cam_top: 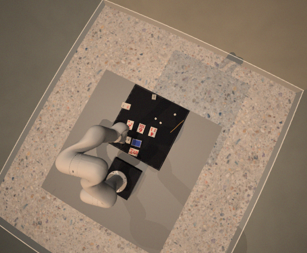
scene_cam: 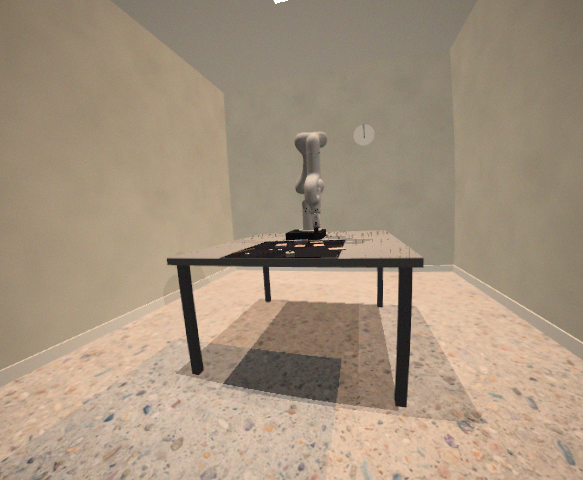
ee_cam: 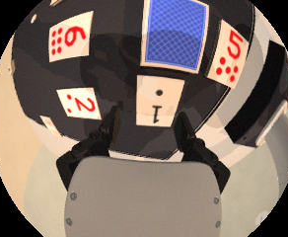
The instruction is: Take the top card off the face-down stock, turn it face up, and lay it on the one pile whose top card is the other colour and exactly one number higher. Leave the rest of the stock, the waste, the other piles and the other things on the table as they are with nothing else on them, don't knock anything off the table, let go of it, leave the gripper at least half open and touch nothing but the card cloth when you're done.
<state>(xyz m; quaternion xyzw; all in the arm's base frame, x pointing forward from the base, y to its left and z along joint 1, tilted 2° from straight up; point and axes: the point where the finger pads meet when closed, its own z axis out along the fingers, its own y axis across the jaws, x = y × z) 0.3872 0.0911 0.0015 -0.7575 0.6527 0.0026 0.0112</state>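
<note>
My hand is 120 mm to the left of the red 5 card, 90 mm past it and 40 mm above it. From my hand the other things lie so: black card cloth: 190 mm ahead, 130 mm to the right, 60 mm below; thin wooden stick: 400 mm to the right, 300 mm ahead, 40 mm below; small block: 470 mm ahead, 80 mm to the right, 30 mm below.
</note>
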